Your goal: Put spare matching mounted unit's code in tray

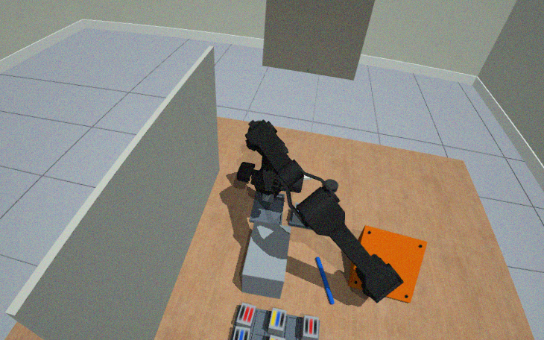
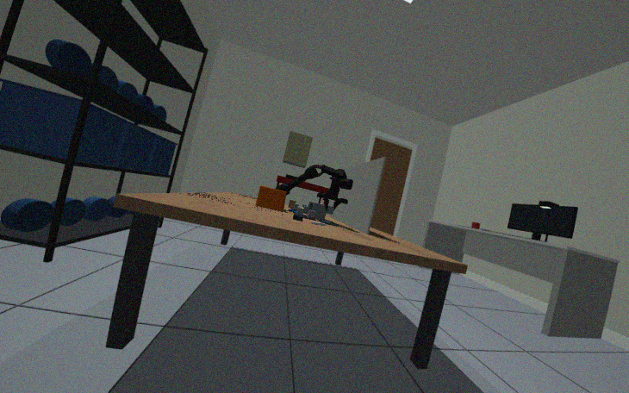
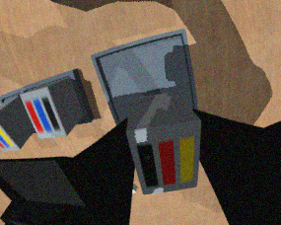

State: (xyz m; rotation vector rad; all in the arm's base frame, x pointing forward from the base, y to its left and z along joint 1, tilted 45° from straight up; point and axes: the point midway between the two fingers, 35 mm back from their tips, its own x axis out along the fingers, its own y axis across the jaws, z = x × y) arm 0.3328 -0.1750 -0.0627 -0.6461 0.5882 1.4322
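My gripper tip is 6 cm above the flat grey tray and 1 cm to the left of it. Round my gripper tip: white bar: 17 cm to the right, 8 cm behind, 6 cm below; grey spare block: 2 cm above, 1 cm to the right; rack: 14 cm behind, 6 cm below, 1 cm to the left.
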